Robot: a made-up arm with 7 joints. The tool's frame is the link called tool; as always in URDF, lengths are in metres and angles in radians. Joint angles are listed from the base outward.
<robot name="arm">
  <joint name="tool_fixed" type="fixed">
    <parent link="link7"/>
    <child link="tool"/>
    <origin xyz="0 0 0" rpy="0 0 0"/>
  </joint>
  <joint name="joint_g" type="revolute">
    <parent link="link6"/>
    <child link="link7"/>
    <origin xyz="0 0.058 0" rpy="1.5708 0 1.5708"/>
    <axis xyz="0 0 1"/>
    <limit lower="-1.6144" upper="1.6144"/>
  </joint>
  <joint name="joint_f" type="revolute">
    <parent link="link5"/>
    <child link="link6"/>
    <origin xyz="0 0 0.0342" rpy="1.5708 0 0"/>
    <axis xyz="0 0 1"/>
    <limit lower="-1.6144" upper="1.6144"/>
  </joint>
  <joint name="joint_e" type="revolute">
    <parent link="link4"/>
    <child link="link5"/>
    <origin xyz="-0.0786 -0.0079 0.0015" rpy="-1.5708 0 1.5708"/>
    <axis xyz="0 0 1"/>
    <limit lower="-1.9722" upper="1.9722"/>
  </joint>
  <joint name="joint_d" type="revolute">
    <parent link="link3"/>
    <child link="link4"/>
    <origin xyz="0 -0.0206 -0.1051" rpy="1.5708 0 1.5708"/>
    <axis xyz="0 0 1"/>
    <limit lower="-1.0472" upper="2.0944"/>
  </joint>
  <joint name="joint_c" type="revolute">
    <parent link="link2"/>
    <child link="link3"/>
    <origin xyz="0.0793 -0.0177 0" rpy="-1.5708 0 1.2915"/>
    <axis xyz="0 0 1"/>
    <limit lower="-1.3" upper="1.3"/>
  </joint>
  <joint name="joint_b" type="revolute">
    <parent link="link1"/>
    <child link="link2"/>
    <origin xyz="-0.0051 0.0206 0.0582" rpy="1.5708 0 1.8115"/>
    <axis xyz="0 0 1"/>
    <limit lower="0" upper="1.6"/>
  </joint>
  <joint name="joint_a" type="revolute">
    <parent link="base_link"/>
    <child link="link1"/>
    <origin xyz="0 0 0" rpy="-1.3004 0.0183 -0.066"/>
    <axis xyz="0 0 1"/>
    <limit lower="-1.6" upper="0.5"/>
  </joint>
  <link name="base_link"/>
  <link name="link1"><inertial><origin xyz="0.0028 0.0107 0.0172"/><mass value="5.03"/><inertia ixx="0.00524" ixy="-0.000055" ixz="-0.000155" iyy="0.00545" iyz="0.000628" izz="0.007"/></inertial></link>
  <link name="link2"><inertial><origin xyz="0.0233 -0.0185 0.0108"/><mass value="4.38"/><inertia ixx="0.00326" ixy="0.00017" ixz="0" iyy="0.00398" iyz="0" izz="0.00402"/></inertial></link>
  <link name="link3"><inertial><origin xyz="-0.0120 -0.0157 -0.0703"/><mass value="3.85"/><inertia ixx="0.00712" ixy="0" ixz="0" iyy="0.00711" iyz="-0.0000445" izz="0.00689"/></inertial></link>
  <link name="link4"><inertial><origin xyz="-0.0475 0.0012 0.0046"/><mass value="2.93"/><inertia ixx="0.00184" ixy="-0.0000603" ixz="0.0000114" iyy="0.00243" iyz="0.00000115" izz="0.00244"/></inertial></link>
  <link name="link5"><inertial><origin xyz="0.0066 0.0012 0.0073"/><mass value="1.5"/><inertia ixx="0.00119" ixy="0" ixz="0" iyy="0.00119" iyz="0" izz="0.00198"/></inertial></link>
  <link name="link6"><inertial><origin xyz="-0.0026 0.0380 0.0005"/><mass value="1.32"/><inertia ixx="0.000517" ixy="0" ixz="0" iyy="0.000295" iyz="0" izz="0.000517"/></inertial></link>
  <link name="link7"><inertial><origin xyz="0.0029 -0.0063 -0.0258"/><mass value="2.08"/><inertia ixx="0.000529" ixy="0" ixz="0" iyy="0.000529" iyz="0" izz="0.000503"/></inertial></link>
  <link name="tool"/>
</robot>
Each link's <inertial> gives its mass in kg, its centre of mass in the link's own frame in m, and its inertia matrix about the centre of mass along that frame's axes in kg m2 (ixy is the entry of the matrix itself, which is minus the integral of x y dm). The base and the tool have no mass. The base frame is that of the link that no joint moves.
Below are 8 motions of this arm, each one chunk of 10 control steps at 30 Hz.
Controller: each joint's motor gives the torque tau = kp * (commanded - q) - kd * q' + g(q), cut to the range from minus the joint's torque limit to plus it. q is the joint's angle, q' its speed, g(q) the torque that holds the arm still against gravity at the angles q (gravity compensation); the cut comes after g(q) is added. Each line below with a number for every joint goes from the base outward.
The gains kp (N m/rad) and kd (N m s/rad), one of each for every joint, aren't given. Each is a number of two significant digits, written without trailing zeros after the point. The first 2 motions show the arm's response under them.
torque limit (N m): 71 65 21 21 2.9 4.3 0.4
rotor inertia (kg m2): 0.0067 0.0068 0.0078 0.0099 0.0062 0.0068 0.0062
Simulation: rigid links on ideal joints. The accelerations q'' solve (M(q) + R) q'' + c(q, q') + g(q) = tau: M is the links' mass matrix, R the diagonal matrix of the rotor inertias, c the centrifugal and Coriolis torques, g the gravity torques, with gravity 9.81 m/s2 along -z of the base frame. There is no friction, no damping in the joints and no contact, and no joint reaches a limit. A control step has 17 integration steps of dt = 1/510 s. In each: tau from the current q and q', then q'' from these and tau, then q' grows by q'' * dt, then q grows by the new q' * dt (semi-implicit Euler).
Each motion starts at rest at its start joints. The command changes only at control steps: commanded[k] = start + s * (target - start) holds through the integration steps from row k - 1 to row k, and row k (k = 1, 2, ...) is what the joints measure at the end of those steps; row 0 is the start. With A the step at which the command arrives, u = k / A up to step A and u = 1 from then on. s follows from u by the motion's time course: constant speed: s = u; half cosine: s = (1 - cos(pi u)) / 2; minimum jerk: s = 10 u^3 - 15 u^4 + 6 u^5; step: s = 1 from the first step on.
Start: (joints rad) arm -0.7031 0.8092 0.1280 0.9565 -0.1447 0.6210 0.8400
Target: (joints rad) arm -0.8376 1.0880 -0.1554 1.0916 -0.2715 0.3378 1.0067
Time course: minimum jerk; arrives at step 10
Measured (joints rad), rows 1 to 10:
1: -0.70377 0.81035 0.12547 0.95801 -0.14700 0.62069 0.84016
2: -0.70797 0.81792 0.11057 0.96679 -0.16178 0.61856 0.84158
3: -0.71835 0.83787 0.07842 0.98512 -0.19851 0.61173 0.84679
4: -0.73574 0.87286 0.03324 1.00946 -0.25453 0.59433 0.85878
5: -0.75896 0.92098 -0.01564 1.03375 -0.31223 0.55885 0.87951
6: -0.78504 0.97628 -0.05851 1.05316 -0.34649 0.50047 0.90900
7: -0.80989 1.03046 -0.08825 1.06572 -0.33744 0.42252 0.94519
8: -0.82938 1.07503 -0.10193 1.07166 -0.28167 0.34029 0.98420
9: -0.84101 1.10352 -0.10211 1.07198 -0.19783 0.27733 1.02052
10: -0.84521 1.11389 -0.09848 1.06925 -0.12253 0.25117 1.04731
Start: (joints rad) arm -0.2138 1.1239 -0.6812 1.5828 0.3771 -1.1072 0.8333
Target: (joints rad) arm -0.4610 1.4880 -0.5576 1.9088 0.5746 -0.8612 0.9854
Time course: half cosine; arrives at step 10
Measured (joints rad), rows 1 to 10:
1: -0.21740 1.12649 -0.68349 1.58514 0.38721 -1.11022 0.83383
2: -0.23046 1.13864 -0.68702 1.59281 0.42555 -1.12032 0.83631
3: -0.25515 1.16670 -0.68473 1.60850 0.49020 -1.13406 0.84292
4: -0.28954 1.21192 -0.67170 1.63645 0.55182 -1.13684 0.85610
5: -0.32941 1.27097 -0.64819 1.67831 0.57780 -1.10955 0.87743
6: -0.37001 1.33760 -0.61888 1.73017 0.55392 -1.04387 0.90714
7: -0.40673 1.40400 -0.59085 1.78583 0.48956 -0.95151 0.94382
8: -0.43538 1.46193 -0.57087 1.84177 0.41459 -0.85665 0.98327
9: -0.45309 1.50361 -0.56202 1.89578 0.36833 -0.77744 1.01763
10: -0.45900 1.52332 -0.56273 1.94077 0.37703 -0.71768 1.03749
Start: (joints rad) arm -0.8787 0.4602 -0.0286 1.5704 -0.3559 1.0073 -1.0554
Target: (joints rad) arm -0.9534 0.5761 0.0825 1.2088 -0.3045 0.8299 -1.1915
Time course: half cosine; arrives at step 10
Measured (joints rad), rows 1 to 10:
1: -0.87888 0.46111 -0.02773 1.56794 -0.35612 1.00817 -1.05565
2: -0.88033 0.46529 -0.02413 1.55754 -0.35666 1.00988 -1.05743
3: -0.88480 0.47486 -0.01643 1.53385 -0.35608 1.00829 -1.06323
4: -0.89332 0.49004 -0.00440 1.49409 -0.35163 0.99633 -1.07549
5: -0.90557 0.50917 0.01121 1.43955 -0.34165 0.96840 -1.09487
6: -0.92018 0.52977 0.02912 1.37551 -0.32735 0.92450 -1.11959
7: -0.93519 0.54941 0.04788 1.30956 -0.31222 0.87120 -1.14612
8: -0.94866 0.56613 0.06586 1.24961 -0.30003 0.81876 -1.17064
9: -0.95892 0.57839 0.08132 1.20275 -0.29306 0.77665 -1.19007
10: -0.96472 0.58498 0.09245 1.17457 -0.29148 0.75060 -1.20242

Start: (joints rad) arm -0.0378 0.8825 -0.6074 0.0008 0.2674 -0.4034 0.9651
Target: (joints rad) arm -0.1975 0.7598 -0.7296 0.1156 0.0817 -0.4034 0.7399
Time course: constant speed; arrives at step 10
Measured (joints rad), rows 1 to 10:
1: -0.04741 0.87674 -0.61385 0.01168 0.26206 -0.40438 0.95938
2: -0.06402 0.86359 -0.62290 0.02648 0.24770 -0.39706 0.94302
3: -0.08176 0.84895 -0.63311 0.03797 0.22519 -0.38770 0.91902
4: -0.09856 0.83567 -0.64434 0.04709 0.19910 -0.38644 0.89206
5: -0.11458 0.82338 -0.65648 0.05599 0.17440 -0.39313 0.86545
6: -0.13041 0.81116 -0.66939 0.06538 0.15361 -0.40162 0.84066
7: -0.14630 0.79870 -0.68283 0.07538 0.13639 -0.40734 0.81768
8: -0.16222 0.78616 -0.69644 0.08611 0.12080 -0.40928 0.79576
9: -0.17811 0.77374 -0.70990 0.09765 0.10485 -0.40844 0.77404
10: -0.19395 0.76150 -0.72295 0.10984 0.08753 -0.40612 0.75197

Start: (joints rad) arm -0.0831 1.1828 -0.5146 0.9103 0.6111 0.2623 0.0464
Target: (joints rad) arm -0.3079 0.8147 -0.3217 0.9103 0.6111 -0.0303 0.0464
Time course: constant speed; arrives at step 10
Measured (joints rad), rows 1 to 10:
1: -0.09770 1.16376 -0.49595 0.93343 0.62084 0.27385 0.04581
2: -0.11913 1.13088 -0.46844 0.94882 0.62700 0.29392 0.04502
3: -0.14209 1.09242 -0.44591 0.94923 0.62447 0.28858 0.04398
4: -0.16525 1.05140 -0.43050 0.94125 0.61577 0.24381 0.04338
5: -0.18836 1.00929 -0.42032 0.93005 0.60407 0.17294 0.04417
6: -0.21145 0.96730 -0.41243 0.91834 0.59295 0.09851 0.04624
7: -0.23453 0.92651 -0.40369 0.90824 0.58612 0.03622 0.04853
8: -0.25757 0.88771 -0.39138 0.90160 0.58575 -0.00890 0.04998
9: -0.28046 0.85108 -0.37411 0.89928 0.59125 -0.03852 0.05026
10: -0.30315 0.81617 -0.35209 0.90081 0.59993 -0.05693 0.04963

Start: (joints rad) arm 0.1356 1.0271 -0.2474 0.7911 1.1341 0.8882 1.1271
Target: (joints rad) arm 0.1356 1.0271 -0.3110 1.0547 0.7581 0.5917 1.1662
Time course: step
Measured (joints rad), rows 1 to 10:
1: 0.11946 1.02963 -0.27896 0.89907 1.15069 0.78953 1.15215
2: 0.12676 1.03414 -0.29314 0.99515 1.09001 0.61650 1.18993
3: 0.13724 1.03306 -0.30415 1.05293 0.91637 0.51631 1.20642
4: 0.14260 1.02681 -0.31210 1.07939 0.70020 0.52011 1.19356
5: 0.14367 1.02131 -0.31568 1.08619 0.53561 0.57640 1.16419
6: 0.14301 1.01893 -0.31619 1.08473 0.46885 0.62475 1.13514
7: 0.14175 1.01953 -0.31564 1.08027 0.49655 0.64002 1.11863
8: 0.13993 1.02249 -0.31426 1.07406 0.58943 0.62818 1.11959
9: 0.13752 1.02659 -0.31174 1.06576 0.70814 0.60757 1.13537
10: 0.13481 1.03007 -0.30878 1.05558 0.81482 0.59271 1.15827

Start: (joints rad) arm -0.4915 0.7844 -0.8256 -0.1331 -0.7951 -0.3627 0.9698
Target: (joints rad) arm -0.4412 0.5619 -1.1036 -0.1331 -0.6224 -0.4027 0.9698
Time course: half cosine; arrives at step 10
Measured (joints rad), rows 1 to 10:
1: -0.49075 0.78161 -0.82433 -0.13181 -0.79382 -0.36425 0.97001
2: -0.48856 0.77111 -0.82273 -0.12778 -0.78857 -0.37078 0.97157
3: -0.48495 0.75076 -0.82648 -0.12263 -0.77728 -0.38345 0.97571
4: -0.47983 0.72176 -0.84189 -0.11950 -0.75946 -0.39928 0.98180
5: -0.47317 0.68690 -0.87290 -0.11987 -0.73577 -0.41307 0.98742
6: -0.46530 0.64963 -0.91976 -0.12314 -0.70728 -0.41968 0.98982
7: -0.45687 0.61382 -0.97885 -0.12792 -0.67563 -0.41633 0.98740
8: -0.44867 0.58344 -1.04340 -0.13319 -0.64372 -0.40422 0.98018
9: -0.44159 0.56205 -1.10482 -0.13844 -0.61609 -0.38811 0.96948
10: -0.43658 0.55218 -1.15427 -0.14325 -0.59805 -0.37347 0.95746

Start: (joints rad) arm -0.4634 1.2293 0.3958 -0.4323 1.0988 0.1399 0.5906
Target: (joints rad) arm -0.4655 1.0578 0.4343 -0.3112 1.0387 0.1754 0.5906
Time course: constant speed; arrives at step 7
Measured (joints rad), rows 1 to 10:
1: -0.46536 1.21398 0.40775 -0.43027 1.10262 0.12962 0.59265
2: -0.46578 1.18971 0.41974 -0.42130 1.11159 0.13027 0.59769
3: -0.46549 1.16369 0.42562 -0.40334 1.11578 0.14395 0.60221
4: -0.46517 1.13780 0.42804 -0.37944 1.10597 0.16063 0.60307
5: -0.46496 1.11228 0.42975 -0.35437 1.08176 0.17385 0.59977
6: -0.46488 1.08711 0.43173 -0.33135 1.05096 0.18226 0.59411
7: -0.46495 1.06221 0.43402 -0.31135 1.02369 0.18672 0.58859
8: -0.46286 1.05246 0.42399 -0.29563 1.00171 0.19909 0.58318
9: -0.46258 1.05174 0.41397 -0.28856 0.98379 0.20124 0.57727
10: -0.46344 1.05333 0.41121 -0.29120 0.97726 0.18999 0.57381

